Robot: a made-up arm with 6 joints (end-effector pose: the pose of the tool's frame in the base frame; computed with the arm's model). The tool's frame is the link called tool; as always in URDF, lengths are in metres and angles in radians. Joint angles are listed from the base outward.
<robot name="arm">
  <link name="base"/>
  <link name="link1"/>
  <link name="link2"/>
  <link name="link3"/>
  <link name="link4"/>
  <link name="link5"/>
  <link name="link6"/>
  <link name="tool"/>
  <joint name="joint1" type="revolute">
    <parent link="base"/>
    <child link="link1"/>
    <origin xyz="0 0 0.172"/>
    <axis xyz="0 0 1"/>
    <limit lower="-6.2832" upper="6.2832" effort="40" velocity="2.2"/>
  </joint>
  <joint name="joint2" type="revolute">
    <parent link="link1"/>
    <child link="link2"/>
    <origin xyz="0 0.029 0"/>
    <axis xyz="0 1 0"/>
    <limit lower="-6.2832" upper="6.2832" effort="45" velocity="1.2"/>
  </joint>
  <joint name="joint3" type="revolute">
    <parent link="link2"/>
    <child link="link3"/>
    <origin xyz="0 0 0.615"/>
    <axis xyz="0 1 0"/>
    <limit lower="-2.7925" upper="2.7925" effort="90" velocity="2.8"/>
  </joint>
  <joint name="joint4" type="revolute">
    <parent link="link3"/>
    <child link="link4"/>
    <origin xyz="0 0 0.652"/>
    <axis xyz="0 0 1"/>
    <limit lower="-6.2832" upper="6.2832" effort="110" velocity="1.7"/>
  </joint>
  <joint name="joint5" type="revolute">
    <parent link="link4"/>
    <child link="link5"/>
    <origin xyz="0 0 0"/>
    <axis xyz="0 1 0"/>
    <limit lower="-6.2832" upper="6.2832" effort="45" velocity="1.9"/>
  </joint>
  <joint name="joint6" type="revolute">
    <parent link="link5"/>
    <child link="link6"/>
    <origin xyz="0 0 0.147"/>
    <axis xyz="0 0 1"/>
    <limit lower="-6.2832" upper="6.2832" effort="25" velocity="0.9"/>
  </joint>
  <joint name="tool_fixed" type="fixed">
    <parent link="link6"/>
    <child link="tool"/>
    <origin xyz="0 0 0"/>
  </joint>
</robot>
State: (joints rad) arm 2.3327 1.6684 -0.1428 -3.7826 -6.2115 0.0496
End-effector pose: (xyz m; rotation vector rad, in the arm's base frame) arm -0.9985 0.9954 0.1566 -0.1341 -1.5620 -1.0928
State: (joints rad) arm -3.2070 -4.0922 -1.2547 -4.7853 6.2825 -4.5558
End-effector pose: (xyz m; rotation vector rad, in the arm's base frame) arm -1.1434 0.0459 0.2882 -0.0704 -0.9336 0.0166
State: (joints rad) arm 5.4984 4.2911 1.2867 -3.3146 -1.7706 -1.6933
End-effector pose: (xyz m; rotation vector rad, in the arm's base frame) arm -0.6034 0.6086 0.4867 1.0440 0.3164 0.5383
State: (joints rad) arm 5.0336 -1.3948 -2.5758 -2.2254 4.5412 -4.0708
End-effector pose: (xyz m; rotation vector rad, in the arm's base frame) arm 0.0725 0.2379 -0.2089 0.7051 2.1742 1.5345
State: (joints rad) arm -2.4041 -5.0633 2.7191 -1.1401 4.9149 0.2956
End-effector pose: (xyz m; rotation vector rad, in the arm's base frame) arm 0.0099 -0.2070 -0.1357 1.7480 1.0113 0.0699
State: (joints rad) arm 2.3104 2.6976 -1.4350 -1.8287 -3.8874 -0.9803
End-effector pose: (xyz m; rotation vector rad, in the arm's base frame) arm -0.4724 0.6179 -0.1941 -1.6544 1.0141 -1.6600
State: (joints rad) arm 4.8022 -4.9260 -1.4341 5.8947 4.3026 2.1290
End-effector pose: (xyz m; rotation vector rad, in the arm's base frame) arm 0.1184 -0.4221 0.8845 -1.8764 0.8359 0.1321
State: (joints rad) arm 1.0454 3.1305 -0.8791 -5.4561 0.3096 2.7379
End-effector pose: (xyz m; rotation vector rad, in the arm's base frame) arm 0.2490 0.5530 -0.9649 -2.3299 -0.8853 -0.4708
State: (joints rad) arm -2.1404 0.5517 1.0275 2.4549 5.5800 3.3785
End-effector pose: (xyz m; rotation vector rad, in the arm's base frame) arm -0.6119 -0.8975 0.6158 -2.2979 -1.4007 1.5390
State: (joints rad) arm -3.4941 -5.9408 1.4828 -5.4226 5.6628 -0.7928
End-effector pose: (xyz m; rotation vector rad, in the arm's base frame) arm -0.8954 0.3675 0.6111 -1.5721 0.7222 1.8883
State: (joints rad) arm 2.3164 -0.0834 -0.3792 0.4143 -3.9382 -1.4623
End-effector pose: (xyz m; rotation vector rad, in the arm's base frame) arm 0.0902 -0.2028 1.3193 -1.6556 -1.0601 0.6495
